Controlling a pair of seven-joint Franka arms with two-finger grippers.
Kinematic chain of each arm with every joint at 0, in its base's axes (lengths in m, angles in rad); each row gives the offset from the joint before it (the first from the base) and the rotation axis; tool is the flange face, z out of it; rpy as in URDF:
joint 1: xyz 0 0 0.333 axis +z
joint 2: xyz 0 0 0 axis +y
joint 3: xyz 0 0 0.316 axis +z
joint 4: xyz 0.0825 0 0 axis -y
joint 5: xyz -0.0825 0 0.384 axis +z
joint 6: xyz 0 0 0 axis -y
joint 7: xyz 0.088 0 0 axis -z
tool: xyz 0 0 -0.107 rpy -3.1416 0 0
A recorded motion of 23 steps. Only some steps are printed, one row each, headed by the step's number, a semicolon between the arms.
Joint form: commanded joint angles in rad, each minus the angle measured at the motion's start. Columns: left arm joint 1, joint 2, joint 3, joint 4, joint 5, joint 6, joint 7; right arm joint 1, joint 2, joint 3, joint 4, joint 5, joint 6, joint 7.
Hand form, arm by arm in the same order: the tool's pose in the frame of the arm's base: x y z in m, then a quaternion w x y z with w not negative. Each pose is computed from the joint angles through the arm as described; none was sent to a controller.
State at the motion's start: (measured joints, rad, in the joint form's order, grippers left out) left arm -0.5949 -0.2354 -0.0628 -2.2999 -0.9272 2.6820 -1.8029; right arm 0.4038 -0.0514 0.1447 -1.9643 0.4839 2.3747 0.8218
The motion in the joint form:
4: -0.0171 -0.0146 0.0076 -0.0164 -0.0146 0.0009 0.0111; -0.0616 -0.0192 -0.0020 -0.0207 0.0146 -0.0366 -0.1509
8: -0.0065 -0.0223 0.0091 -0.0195 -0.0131 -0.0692 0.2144; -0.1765 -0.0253 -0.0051 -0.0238 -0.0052 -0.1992 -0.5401
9: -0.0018 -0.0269 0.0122 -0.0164 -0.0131 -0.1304 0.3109; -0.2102 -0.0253 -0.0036 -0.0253 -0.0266 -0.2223 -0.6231
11: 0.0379 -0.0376 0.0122 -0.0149 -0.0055 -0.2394 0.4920; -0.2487 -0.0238 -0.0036 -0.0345 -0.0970 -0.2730 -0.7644
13: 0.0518 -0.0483 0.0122 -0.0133 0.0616 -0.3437 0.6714; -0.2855 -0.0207 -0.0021 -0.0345 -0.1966 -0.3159 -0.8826
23: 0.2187 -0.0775 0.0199 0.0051 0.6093 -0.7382 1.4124; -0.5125 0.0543 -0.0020 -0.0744 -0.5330 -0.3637 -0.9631
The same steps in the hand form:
4: 0.4126 -0.2944 0.5019 0.36036 0.54642 0.72918 -0.19965; 0.5037 0.2761 0.5423 0.28300 -0.93242 0.21683 -0.05912
8: 0.4093 -0.2938 0.4983 0.35955 0.62690 0.66673 -0.18219; 0.5177 0.2197 0.5270 0.23598 -0.96788 0.06636 -0.05589
9: 0.4063 -0.2950 0.4972 0.35345 0.66607 0.63057 -0.18386; 0.5223 0.2028 0.5236 0.22137 -0.97270 0.03464 -0.06036
11: 0.4066 -0.2858 0.4950 0.34585 0.72756 0.56452 -0.17988; 0.5244 0.1806 0.5120 0.18130 -0.98118 -0.03512 -0.05637
13: 0.3991 -0.2855 0.4929 0.32635 0.80276 0.47152 -0.16353; 0.5275 0.1581 0.5047 0.13140 -0.98483 -0.10050 -0.05242
23: 0.4035 -0.2039 0.4736 0.12123 0.98887 0.04751 -0.07195; 0.5476 0.0157 0.4385 0.02099 0.99480 0.09826 -0.01643

